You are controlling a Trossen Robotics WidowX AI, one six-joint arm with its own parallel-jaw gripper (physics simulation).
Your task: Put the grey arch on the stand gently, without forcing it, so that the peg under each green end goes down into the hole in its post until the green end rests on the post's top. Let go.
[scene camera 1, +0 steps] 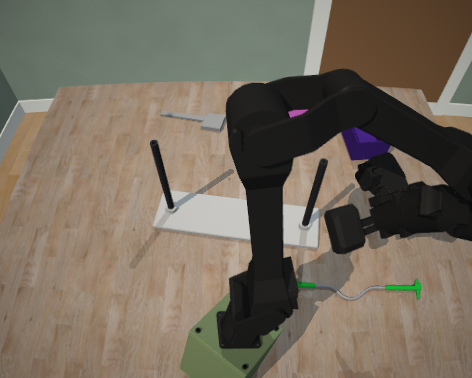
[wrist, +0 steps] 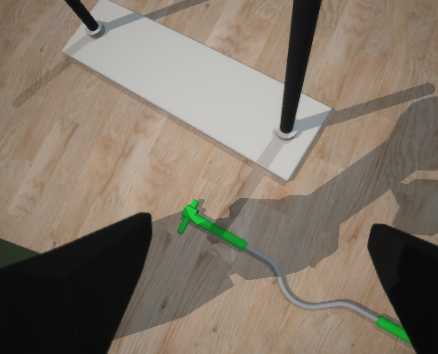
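Where they show: gripper, fingertip midpoint: (wrist: 260, 230); arm's base at its link origin: (scene camera 1: 238, 330).
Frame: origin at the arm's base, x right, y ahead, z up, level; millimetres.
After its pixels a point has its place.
Note:
The grey arch (scene camera 1: 351, 298) @[z -195, x 264, y 77 mm] (wrist: 312, 306) @[z -194, x 280, y 79 mm] lies flat on the table in front of the stand's right part. Its left green end (scene camera 1: 307, 285) @[z -189, x 170, y 122 mm] (wrist: 217, 229) @[z -189, x 150, y 130 mm], with a crossbar at the tip, is partly hidden by the arm in the scene view. Its right green end (scene camera 1: 402, 288) @[z -190, x 390, y 76 mm] (wrist: 392, 327) @[z -188, x 366, y 85 mm] is partly covered by a finger in the wrist view. The stand's white base (scene camera 1: 212, 215) @[z -188, x -21, y 328 mm] (wrist: 190, 85) @[z -188, x 56, y 303 mm] bears a black left post (scene camera 1: 162, 175) @[z -42, x -119, y 352 mm] (wrist: 82, 14) @[z -144, x -115, y 354 mm] and right post (scene camera 1: 315, 192) @[z -37, x 194, y 265 mm] (wrist: 299, 65) @[z -28, x 199, y 265 mm]. My gripper (scene camera 1: 357, 199) (wrist: 260, 230) @[z 67, x 207, y 138 mm] is open and empty, above the table and right of the stand.
A purple box (scene camera 1: 367, 149) @[z -155, x 417, y 462 mm] and a partly hidden pink piece (scene camera 1: 298, 113) @[z -191, x 269, y 655 mm] are behind the arm. A grey paddle-shaped thing (scene camera 1: 213, 121) @[z -187, x 9, y 647 mm] lies behind the stand. My arm's base sits on a green block (scene camera 1: 205, 350) @[z 5, x -54, y -27 mm] at the front.

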